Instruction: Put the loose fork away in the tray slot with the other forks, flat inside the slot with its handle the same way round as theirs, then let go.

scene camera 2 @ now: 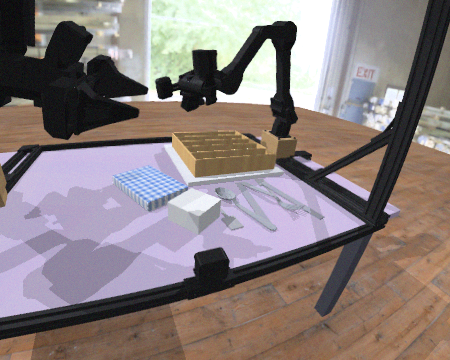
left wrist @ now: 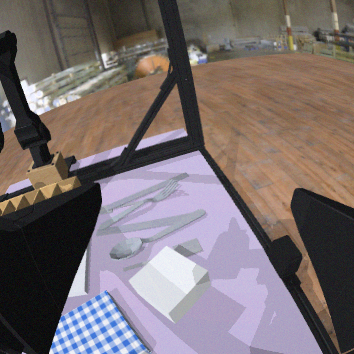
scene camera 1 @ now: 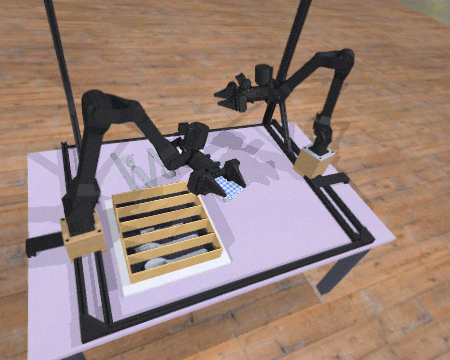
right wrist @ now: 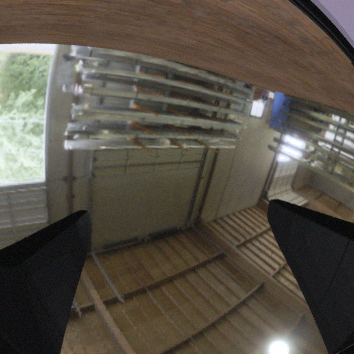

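Observation:
The loose grey fork lies on the table, tines toward the outer table edge, close beside a knife. The wooden slotted tray stands apart from it; spoons show in its two front slots in scene camera 1, and grey cutlery in the third is too blurred to name. My left gripper is open and empty, high above the table. My right gripper is open and empty, raised above the table beside the tray.
A white board lies under the tray. A blue checked cloth and a white box are nearby. A spoon and a partly hidden flat utensil lie between box and fork.

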